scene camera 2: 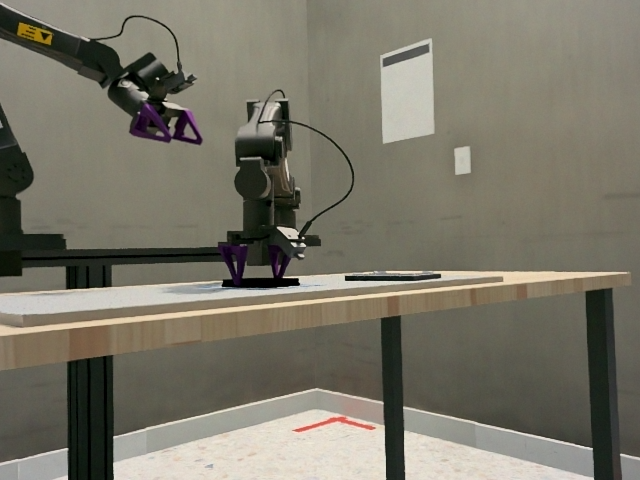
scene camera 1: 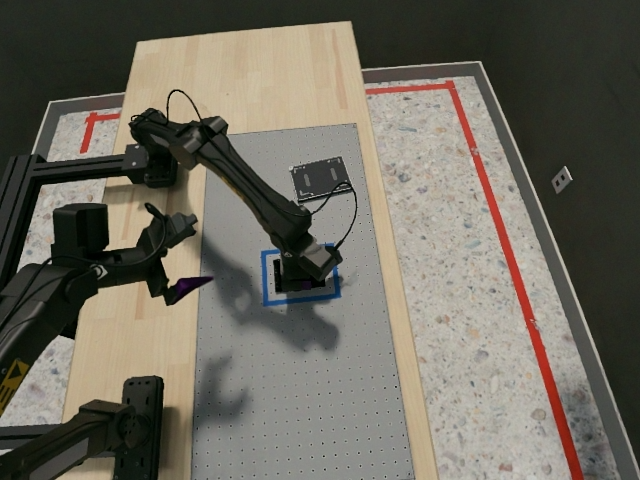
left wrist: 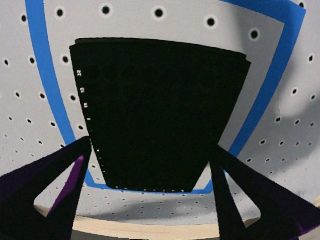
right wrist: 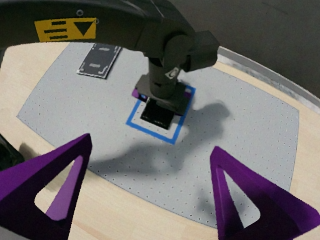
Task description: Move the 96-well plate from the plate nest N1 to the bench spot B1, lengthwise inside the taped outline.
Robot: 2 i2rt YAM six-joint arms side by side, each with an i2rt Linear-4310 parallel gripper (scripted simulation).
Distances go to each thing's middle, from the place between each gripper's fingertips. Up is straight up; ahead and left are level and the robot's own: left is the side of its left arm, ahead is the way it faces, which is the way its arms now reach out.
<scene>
Now: the black 96-well plate [left wrist: 168, 159] 10 mm ahead of my left hand and 10 mm below it. The rest, counted from my left hand: dark plate nest N1 [scene camera 1: 320, 177] (100 mm ahead, 280 mm to the left, 10 mm below).
I see the black 96-well plate 16 cm ahead of my right hand [scene camera 2: 186, 141], 6 cm to the left of it and 29 cm below it. Round my right hand: dark plate nest N1 (25 cm ahead, 34 cm to the left, 29 cm below).
</scene>
